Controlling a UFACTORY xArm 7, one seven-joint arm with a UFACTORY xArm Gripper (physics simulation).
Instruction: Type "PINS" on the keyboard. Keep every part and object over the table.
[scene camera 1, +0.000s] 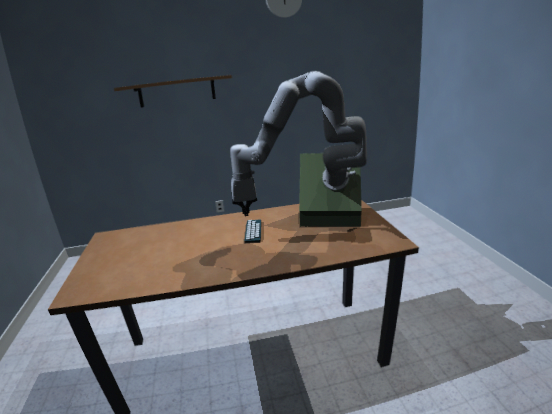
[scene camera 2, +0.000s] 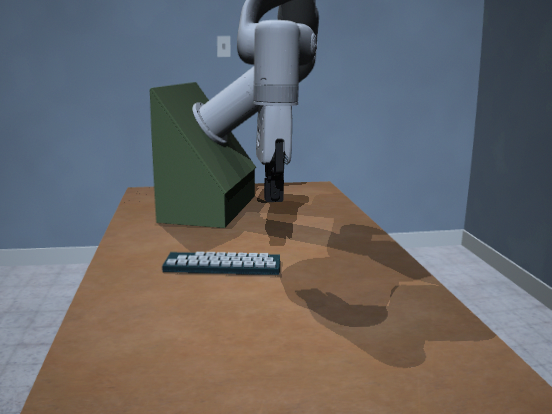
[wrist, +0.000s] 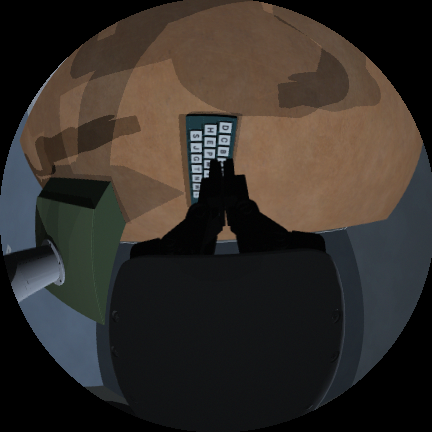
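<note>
The keyboard is a dark teal block with white keys in three rows, lying flat on the table. My gripper is shut with nothing between its fingers, pointing down. It is above the table, and in the wrist view its fingertips overlap the keys. In scene camera 1 the tips are just beyond the keyboard's back end, apart from it. In the wrist view S, J, G, T and N read in the left row, H, E and P in the middle, and D, C and B at right. The fingers hide several keys; I does not show legibly.
The wooden table bears a green wedge-shaped pedestal, which carries the arm's base. It stands to the right of the keyboard in scene camera 1. A wall shelf hangs behind the table. Arm shadows fall on the tabletop.
</note>
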